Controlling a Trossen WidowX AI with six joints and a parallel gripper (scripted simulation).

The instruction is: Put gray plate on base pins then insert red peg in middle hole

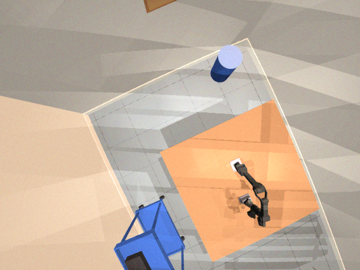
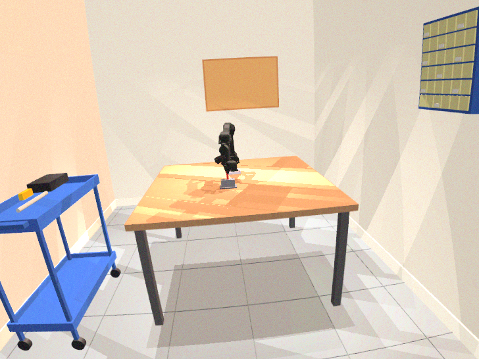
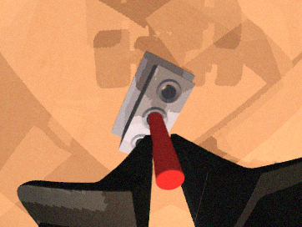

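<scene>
The gray plate is 50 mm below my gripper tip.
</scene>
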